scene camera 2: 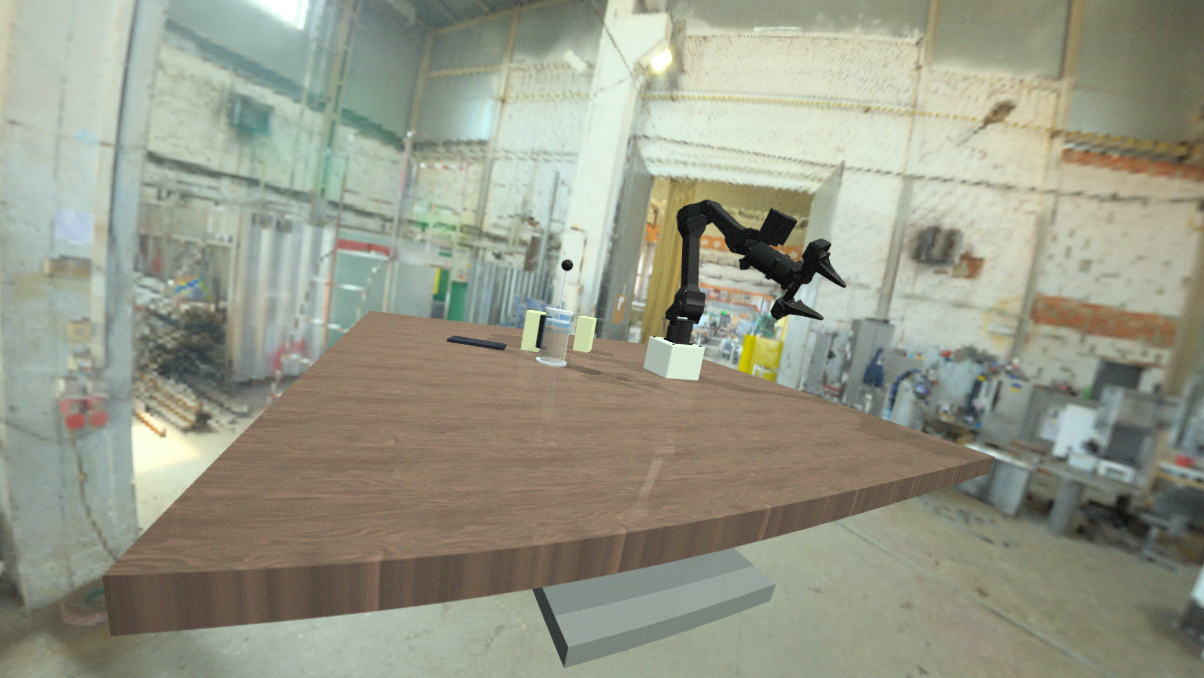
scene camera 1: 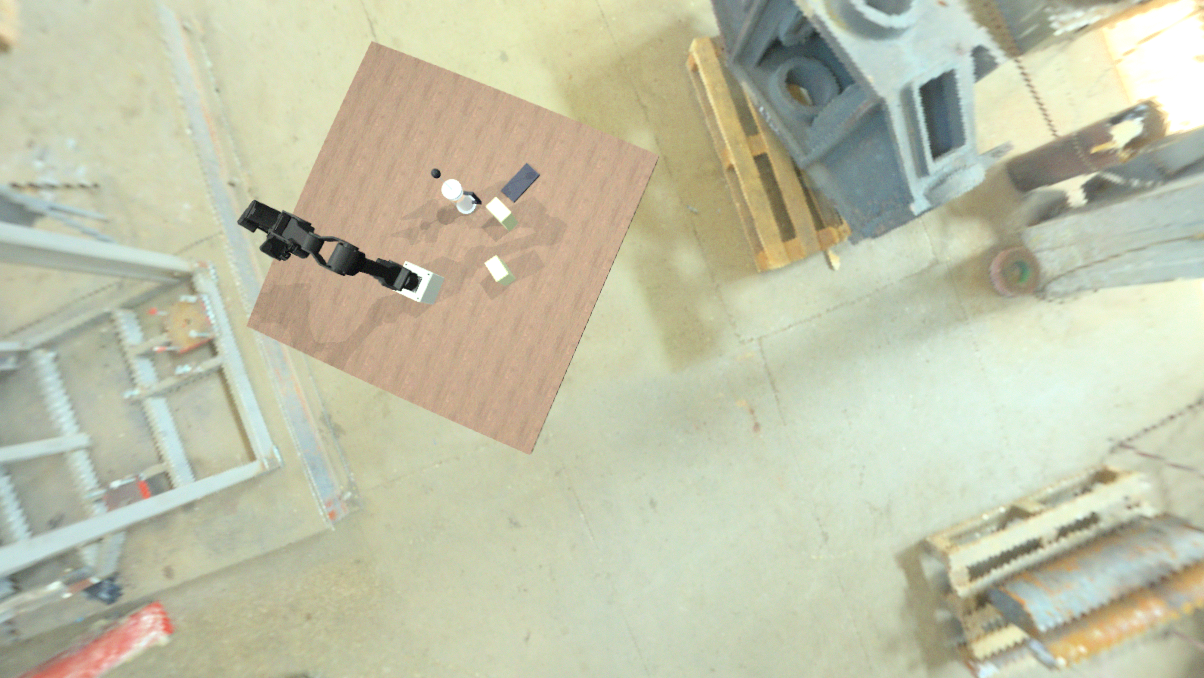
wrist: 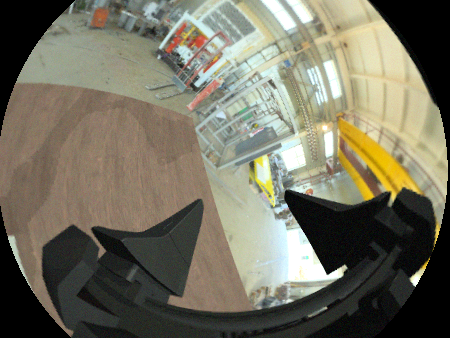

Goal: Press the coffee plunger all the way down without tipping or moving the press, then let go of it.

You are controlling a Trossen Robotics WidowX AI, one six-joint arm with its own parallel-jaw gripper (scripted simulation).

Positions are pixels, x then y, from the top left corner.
Scene:
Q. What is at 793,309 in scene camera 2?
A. My gripper.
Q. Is my gripper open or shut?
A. Open.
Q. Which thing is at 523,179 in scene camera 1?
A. A dark flat slab.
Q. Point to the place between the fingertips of my gripper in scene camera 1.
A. At 267,239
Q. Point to a coffee press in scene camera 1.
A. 466,201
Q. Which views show the coffee press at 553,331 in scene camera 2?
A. Scene camera 2 and scene camera 1 only.

